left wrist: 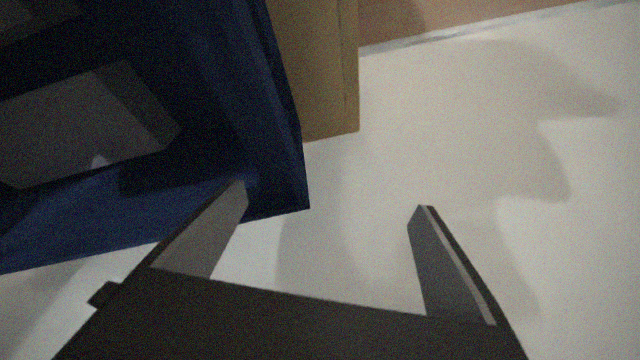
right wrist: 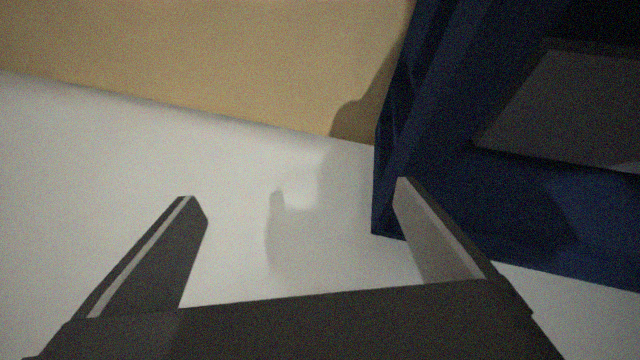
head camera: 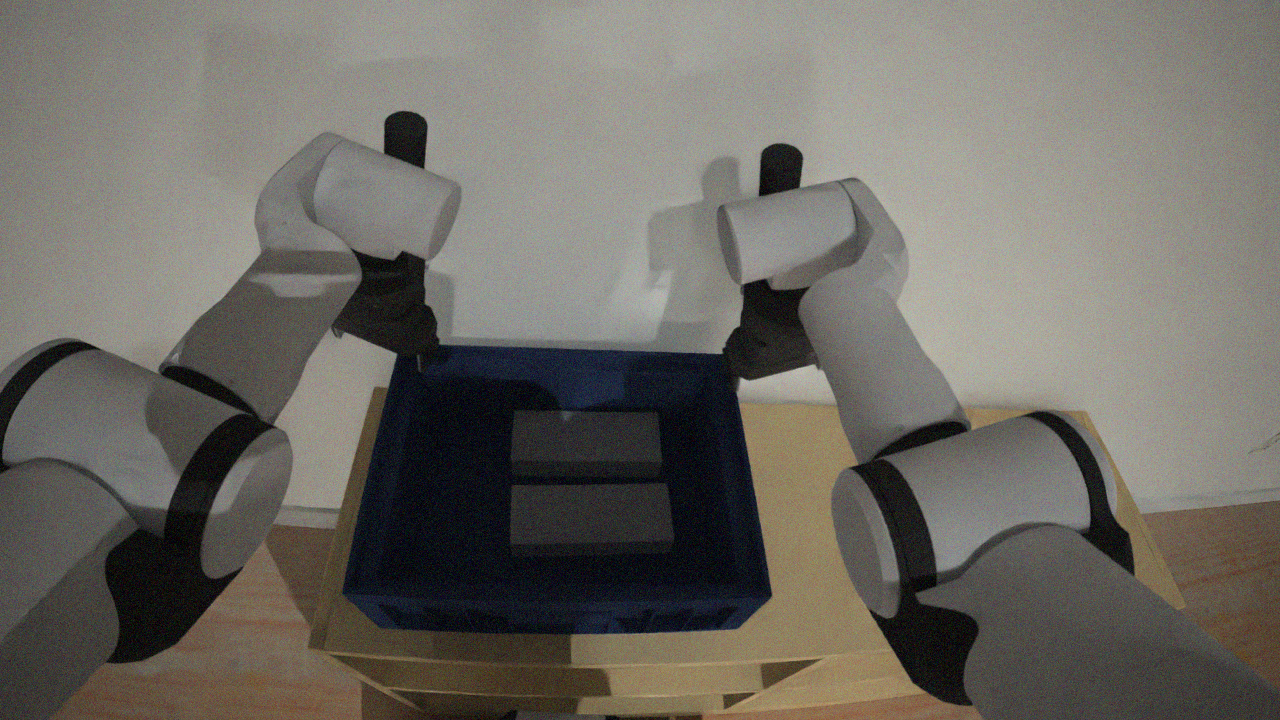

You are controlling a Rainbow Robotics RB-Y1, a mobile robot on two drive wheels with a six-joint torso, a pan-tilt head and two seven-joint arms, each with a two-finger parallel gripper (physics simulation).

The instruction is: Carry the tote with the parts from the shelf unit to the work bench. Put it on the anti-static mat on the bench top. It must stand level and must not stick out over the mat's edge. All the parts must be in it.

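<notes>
The dark blue tote stands on the pale wooden top of the shelf unit. Two grey block-shaped parts lie in it, the farther part and the nearer part. My left gripper is open at the tote's far left corner. My right gripper is open at the far right corner. In each wrist view, one finger overlaps the tote's corner; contact cannot be told. The bench and mat do not show.
A pale wall rises close behind the shelf unit and the grippers. Wooden floor shows beside the unit. My forearms reach over both sides of the unit. A lower board shows below the top's front edge.
</notes>
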